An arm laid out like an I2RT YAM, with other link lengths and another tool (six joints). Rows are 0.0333 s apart.
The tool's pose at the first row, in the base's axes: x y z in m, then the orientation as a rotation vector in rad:
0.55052 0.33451 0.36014 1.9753 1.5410 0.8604
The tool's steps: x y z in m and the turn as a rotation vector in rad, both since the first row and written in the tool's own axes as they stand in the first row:
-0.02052 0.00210 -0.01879 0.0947 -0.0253 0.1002
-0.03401 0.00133 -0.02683 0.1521 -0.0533 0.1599
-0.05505 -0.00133 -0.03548 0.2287 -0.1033 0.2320
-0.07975 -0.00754 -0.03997 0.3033 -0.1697 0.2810
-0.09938 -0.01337 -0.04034 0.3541 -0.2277 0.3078
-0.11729 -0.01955 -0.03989 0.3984 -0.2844 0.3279
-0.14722 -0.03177 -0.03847 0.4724 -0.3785 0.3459
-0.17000 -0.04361 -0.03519 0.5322 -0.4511 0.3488
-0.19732 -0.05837 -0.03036 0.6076 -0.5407 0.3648
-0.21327 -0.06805 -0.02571 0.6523 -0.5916 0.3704
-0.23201 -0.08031 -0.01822 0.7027 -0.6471 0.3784
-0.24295 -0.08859 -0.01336 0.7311 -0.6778 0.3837
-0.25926 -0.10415 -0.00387 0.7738 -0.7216 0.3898
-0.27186 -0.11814 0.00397 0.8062 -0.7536 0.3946
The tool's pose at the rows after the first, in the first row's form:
0.53480 0.31405 0.37075 2.1385 1.5047 0.8122
0.52618 0.30113 0.37326 2.2369 1.4724 0.7652
0.51463 0.28136 0.37348 2.3599 1.4239 0.6812
0.50316 0.25891 0.36769 2.4573 1.3817 0.5670
0.49579 0.24130 0.36027 2.5144 1.3487 0.4701
0.48907 0.22545 0.35236 2.5582 1.3173 0.3762
0.47708 0.19942 0.33733 2.6116 1.2773 0.2133
0.46788 0.18023 0.32260 2.6396 1.2560 0.0807
0.45713 0.15736 0.30392 2.6793 1.2132 -0.0817
0.45148 0.14428 0.29101 2.6965 1.1913 -0.1773
0.44574 0.12912 0.27384 2.7149 1.1643 -0.2829
0.44200 0.12055 0.26268 2.7247 1.1478 -0.3418
0.43594 0.10857 0.24224 2.7368 1.1257 -0.4286
0.43033 0.09979 0.22471 2.7451 1.1088 -0.4933

